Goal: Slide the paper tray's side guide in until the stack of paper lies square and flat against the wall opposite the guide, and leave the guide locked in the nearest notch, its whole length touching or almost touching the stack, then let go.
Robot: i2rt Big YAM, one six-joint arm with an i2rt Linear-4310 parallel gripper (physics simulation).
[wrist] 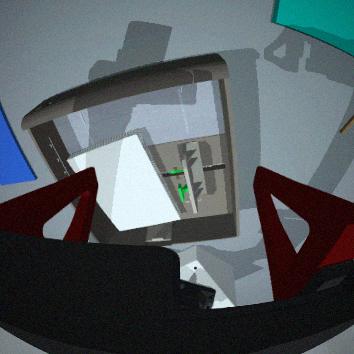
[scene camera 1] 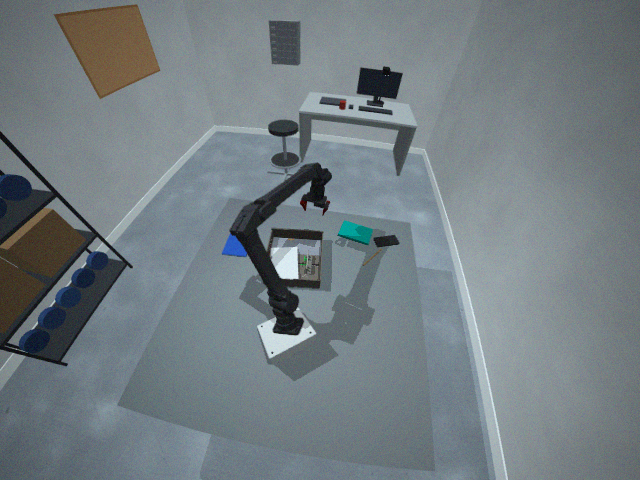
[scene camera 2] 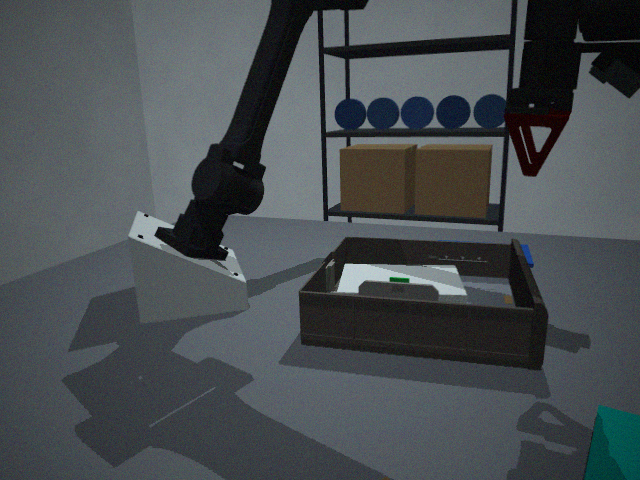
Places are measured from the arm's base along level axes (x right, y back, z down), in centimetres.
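Where they show: gripper, fingertip midpoint: (wrist: 175, 175) (scene camera 1: 314, 212) (scene camera 2: 533, 169); arm's base at its link origin: (wrist: 193, 293) (scene camera 1: 288, 326) (scene camera 2: 191, 247).
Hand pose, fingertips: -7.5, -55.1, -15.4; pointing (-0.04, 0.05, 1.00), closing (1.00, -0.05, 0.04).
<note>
Each offset is from my fingertips to the top centre of the thing, as dx, dy, dz.
The brown paper tray @[-5.4, +16.1, +15.7] (scene camera 1: 295, 232) (scene camera 2: 418, 326) (wrist: 233, 165) stands on the mat. The white paper stack @[-9.4, +21.7, +21.2] (scene camera 1: 285, 262) (scene camera 2: 403, 273) (wrist: 132, 185) lies in it, turned askew to the walls. In the wrist view its near left part is by the left wall, and bare tray floor shows between its right edge and the guide. The grey side guide @[+1.8, +17.4, +17.1] (scene camera 2: 398, 290) (wrist: 192, 177), with green parts beside it, stands upright near the right wall, apart from the stack. My gripper (scene camera 1: 315, 207) (scene camera 2: 529, 173) (wrist: 175, 175) is open and empty, high above the tray. Whether the guide is locked cannot be seen.
A teal box @[+23.2, -16.4, +23.5] (scene camera 1: 355, 232) (scene camera 2: 615, 444) (wrist: 317, 22) and a black block @[+43.3, -16.8, +24.5] (scene camera 1: 386, 240) with a tan stick @[+36.9, -1.5, +24.6] (scene camera 1: 371, 256) lie right of the tray in scene camera 1. A blue flat item @[-42.5, +14.9, +24.5] (scene camera 1: 235, 245) (wrist: 12, 155) lies left. The arm's white base (scene camera 1: 279, 343) (scene camera 2: 186, 289) stands at the tray's near end.
</note>
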